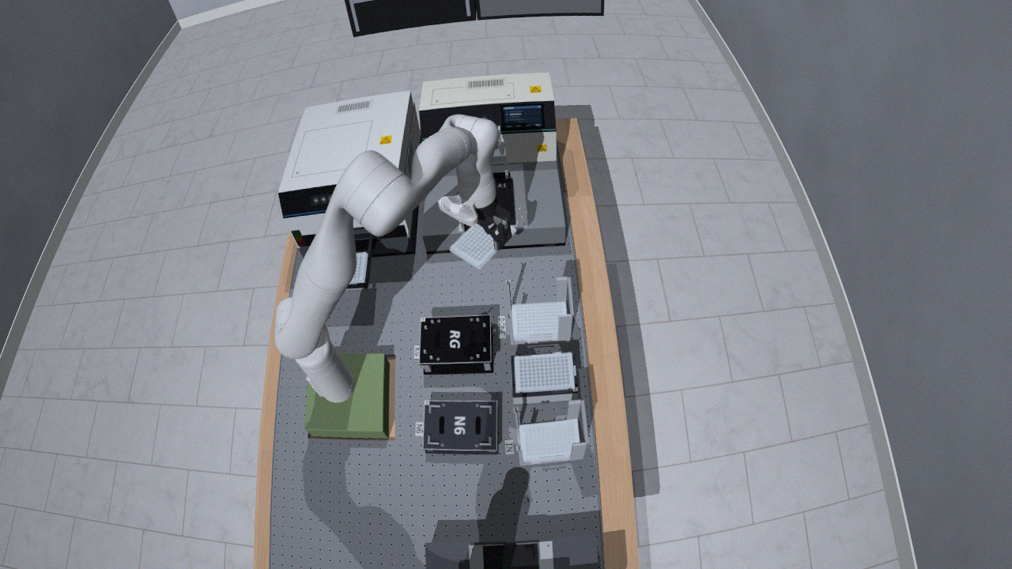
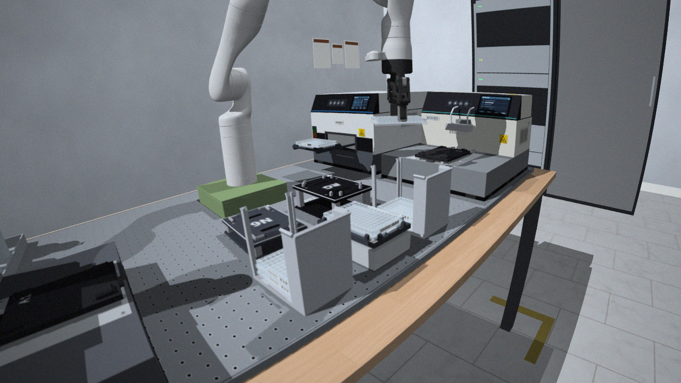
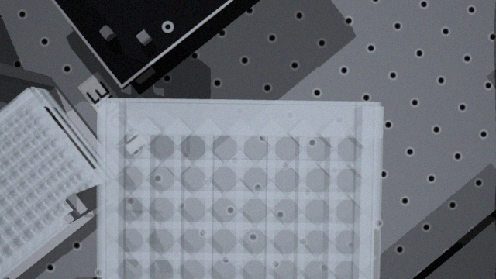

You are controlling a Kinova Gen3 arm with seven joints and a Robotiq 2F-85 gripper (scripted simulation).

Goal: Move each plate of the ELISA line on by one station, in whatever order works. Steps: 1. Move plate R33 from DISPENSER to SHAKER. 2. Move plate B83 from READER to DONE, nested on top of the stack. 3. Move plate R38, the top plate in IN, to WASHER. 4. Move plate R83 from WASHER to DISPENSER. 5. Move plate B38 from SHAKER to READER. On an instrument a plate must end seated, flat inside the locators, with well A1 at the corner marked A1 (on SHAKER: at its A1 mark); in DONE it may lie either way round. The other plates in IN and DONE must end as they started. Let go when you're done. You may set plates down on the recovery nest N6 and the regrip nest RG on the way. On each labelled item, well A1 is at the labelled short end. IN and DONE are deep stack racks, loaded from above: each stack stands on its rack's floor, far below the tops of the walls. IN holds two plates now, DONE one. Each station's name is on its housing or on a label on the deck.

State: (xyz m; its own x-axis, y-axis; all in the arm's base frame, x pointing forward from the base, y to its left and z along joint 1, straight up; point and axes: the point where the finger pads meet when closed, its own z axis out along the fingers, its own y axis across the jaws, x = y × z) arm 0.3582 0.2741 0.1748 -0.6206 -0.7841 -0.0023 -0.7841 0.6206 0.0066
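Right now my hand is 50 mm short of the dispenser head, 830 mm to the left of it and 100 mm above it. Round my hand: RG nest: 80 mm behind, 160 mm to the right, 160 mm below; plate R83: 10 mm below; plate B83: 120 mm ahead, 100 mm to the right, 190 mm below.
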